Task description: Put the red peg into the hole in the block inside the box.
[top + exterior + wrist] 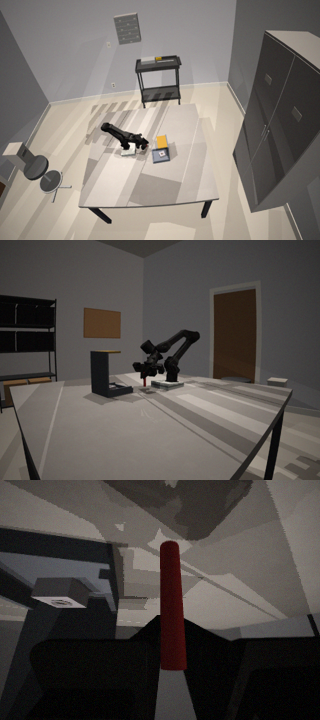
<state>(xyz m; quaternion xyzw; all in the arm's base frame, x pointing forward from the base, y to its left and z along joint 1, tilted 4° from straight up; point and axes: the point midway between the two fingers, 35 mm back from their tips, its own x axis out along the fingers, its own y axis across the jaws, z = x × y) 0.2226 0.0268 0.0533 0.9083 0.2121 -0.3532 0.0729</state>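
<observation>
My gripper tip is 16 cm short of the yellow roof, 14 cm below it and 10 cm to the left of it. The rest, counted from my gripper tip: red peg 3 cm behind, 1 cm to the right, 1 cm below.
</observation>
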